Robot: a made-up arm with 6 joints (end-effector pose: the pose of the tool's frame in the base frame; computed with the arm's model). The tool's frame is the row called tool. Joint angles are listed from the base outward.
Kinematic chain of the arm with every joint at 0, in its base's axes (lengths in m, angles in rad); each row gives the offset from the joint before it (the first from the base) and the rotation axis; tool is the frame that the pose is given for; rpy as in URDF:
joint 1: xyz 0 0 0.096 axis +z
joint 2: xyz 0 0 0 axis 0.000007 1 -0.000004
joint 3: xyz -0.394 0 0.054 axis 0.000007 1 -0.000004
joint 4: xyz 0.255 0 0.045 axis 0.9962 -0.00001 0.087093
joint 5: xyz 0 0 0 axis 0.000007 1 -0.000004
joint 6: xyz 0.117 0 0.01 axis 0.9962 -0.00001 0.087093
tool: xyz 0 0 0 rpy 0 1.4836 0
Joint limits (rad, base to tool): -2.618..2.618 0..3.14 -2.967..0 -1.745..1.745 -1.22..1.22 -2.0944..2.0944
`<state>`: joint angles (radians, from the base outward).
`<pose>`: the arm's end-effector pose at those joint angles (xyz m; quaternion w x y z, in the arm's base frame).
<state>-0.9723 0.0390 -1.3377 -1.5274 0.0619 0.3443</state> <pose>-0.2003 0.2804 0.5382 0.4685 0.0208 0.0963 -0.8779</pose>
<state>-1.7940 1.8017 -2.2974 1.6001 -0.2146 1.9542</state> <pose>-0.1220 -0.4254 0.6906 0.5958 0.1295 -0.4657 0.6413</pose>
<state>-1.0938 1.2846 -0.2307 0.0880 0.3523 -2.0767</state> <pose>0.0651 -0.1182 0.1761 0.0184 -0.4333 0.8923 -0.1257</pose>
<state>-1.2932 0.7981 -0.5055 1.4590 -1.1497 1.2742</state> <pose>-0.0830 -0.0969 0.3872 0.7099 0.4080 -0.5705 0.0650</pose>
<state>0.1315 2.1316 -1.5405 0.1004 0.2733 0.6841</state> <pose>0.5703 0.0787 0.2138 0.3420 0.2891 0.8755 0.1817</pose>
